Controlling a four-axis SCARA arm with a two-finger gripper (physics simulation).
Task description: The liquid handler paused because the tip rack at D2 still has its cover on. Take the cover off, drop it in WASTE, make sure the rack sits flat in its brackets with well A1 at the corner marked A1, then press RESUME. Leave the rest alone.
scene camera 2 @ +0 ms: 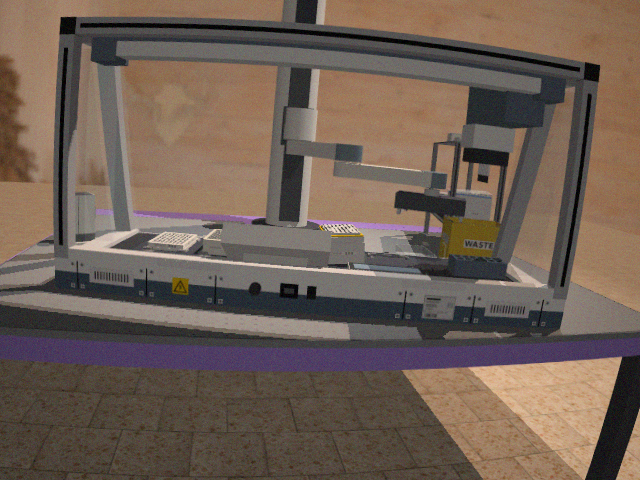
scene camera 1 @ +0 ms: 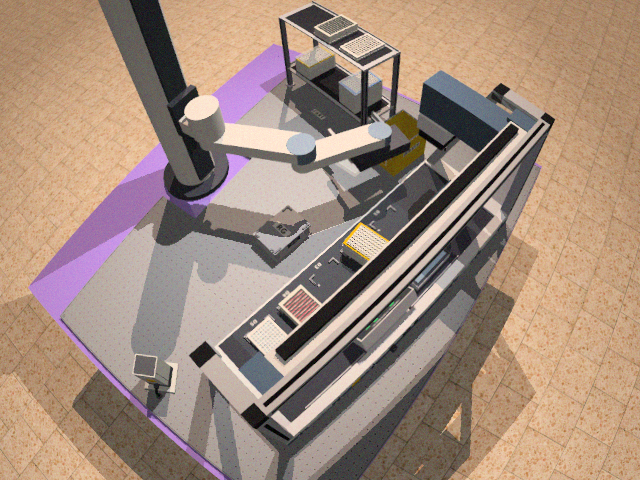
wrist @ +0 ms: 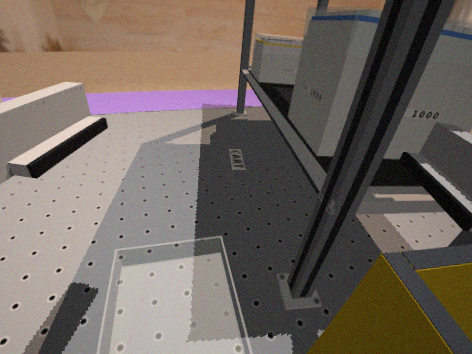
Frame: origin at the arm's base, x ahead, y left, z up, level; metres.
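Seen in the pictures: gripper, fingertip midpoint: (scene camera 1: 351, 121) (wrist: 254, 121); arm's base, link origin: (scene camera 1: 196, 172).
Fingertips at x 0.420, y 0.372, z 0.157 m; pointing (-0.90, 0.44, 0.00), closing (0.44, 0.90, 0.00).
Offsets run from my fingertips to a thing's top centre.
My gripper (scene camera 1: 385, 150) (scene camera 2: 430, 204) (wrist: 254, 121) is open and empty, high beside the WASTE bin; its two fingers show at the left and right of the wrist view. The clear cover (scene camera 1: 361, 178) (wrist: 172, 243) lies on the bench below, near the bin, partly cut off in the wrist view. The yellow WASTE bin @(dy +0.070, dx +0.145, dz -0.009 m) (scene camera 1: 399, 164) (scene camera 2: 470, 232) (wrist: 382, 310) stands beside it, its inside mostly hidden. The yellow-rimmed tip rack (scene camera 1: 366, 242) (scene camera 2: 341, 230) stands at D2 with tips showing; I cannot tell if it sits fully flat, nor read its A1 corner. RESUME is not readable.
The cart @(dy +0.179, dx -0.174, dz +0.211 m) (scene camera 1: 364, 95) (wrist: 332, 165) with tip boxes stands behind the bin, its post close to my gripper. The handler's frame (scene camera 1: 413, 211) (scene camera 2: 330, 31) crosses over the deck. A red-striped rack @(dy -0.587, dx +0.242, dz -0.061 m) (scene camera 1: 299, 305) and a white plate @(dy -0.709, dx +0.219, dz -0.078 m) (scene camera 1: 267, 335) stand at D4 and D5. A grey RG device @(dy -0.412, dx +0.021, dz -0.089 m) (scene camera 1: 281, 240) sits nearby.
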